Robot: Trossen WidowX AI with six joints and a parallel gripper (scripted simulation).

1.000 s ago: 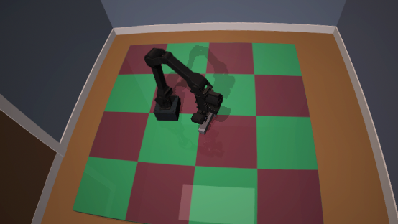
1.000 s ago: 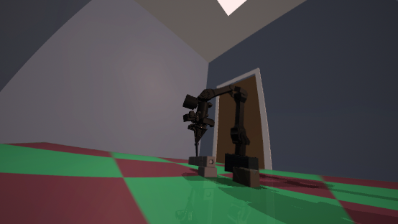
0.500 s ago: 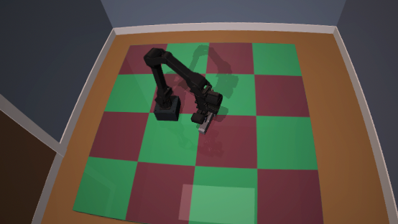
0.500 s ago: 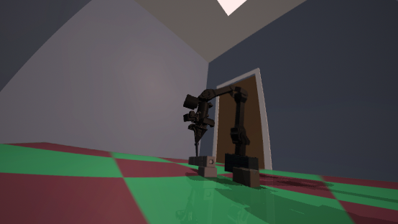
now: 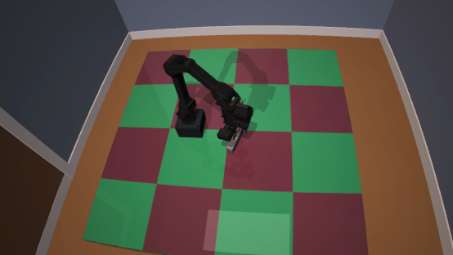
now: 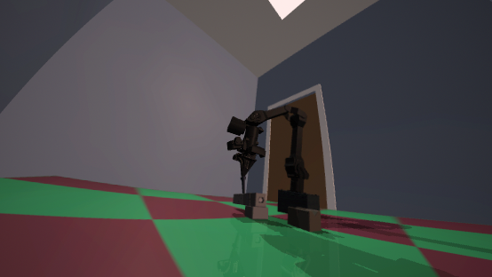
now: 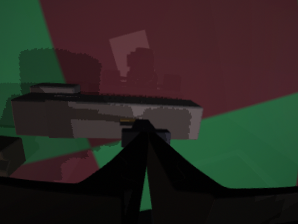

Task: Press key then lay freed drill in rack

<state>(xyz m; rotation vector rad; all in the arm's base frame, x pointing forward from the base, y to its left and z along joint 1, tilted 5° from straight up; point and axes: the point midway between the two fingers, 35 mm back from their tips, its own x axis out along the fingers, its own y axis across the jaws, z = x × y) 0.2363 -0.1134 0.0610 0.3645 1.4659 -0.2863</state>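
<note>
Now: the key 1 cm to the left of my gripper tip and 3 cm below it. The rest, counted from my gripper tip: grey holder block 1 cm ahead, 4 cm to the left, 8 cm below; dark rack 22 cm to the left, 10 cm below; drill 1 cm ahead, 6 cm to the left, 7 cm below.
</note>
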